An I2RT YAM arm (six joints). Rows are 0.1 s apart.
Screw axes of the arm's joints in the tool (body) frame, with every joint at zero. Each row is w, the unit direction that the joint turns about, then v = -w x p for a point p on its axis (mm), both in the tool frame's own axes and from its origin. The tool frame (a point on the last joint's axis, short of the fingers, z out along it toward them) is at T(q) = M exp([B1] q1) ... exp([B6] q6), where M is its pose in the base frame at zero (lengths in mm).
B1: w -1 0 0 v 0.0 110.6 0.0
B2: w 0 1 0 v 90.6 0.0 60.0
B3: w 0 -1 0 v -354.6 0.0 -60.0
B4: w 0 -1 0 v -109.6 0.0 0.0
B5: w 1 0 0 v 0.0 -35.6 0.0
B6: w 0 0 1 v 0.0 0.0 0.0
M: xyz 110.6 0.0 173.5 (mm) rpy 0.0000 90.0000 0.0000 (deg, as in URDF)
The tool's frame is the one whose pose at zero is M.
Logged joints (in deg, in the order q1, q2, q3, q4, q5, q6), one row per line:
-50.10, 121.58, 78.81, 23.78, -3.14, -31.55
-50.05, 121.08, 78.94, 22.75, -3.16, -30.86
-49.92, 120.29, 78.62, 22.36, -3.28, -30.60
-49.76, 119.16, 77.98, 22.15, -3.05, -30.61
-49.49, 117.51, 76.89, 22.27, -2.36, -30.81
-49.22, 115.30, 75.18, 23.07, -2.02, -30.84
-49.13, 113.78, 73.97, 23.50, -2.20, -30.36
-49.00, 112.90, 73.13, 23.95, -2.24, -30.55
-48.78, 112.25, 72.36, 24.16, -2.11, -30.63
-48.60, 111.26, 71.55, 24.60, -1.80, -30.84
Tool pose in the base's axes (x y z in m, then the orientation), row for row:
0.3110, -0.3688, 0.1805, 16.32, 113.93, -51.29
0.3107, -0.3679, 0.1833, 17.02, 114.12, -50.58
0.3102, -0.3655, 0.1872, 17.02, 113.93, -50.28
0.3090, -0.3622, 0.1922, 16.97, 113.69, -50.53
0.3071, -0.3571, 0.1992, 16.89, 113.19, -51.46
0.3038, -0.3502, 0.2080, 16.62, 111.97, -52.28
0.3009, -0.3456, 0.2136, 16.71, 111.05, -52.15
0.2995, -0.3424, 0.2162, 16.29, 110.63, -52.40
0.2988, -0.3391, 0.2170, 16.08, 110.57, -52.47
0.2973, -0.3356, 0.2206, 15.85, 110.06, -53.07
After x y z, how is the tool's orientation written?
As a rotation vector, in degrees.
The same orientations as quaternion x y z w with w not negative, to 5 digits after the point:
0.11540, 0.80564, -0.36269, 0.45396
0.12036, 0.80705, -0.35770, 0.45413
0.12049, 0.80653, -0.35594, 0.45640
0.12018, 0.80517, -0.35786, 0.45737
0.11965, 0.80187, -0.36456, 0.45802
0.11806, 0.79541, -0.37139, 0.46417
0.11906, 0.79123, -0.37157, 0.47087
0.11620, 0.78912, -0.37377, 0.47339
0.11472, 0.78883, -0.37433, 0.47378
0.11316, 0.78580, -0.37891, 0.47554

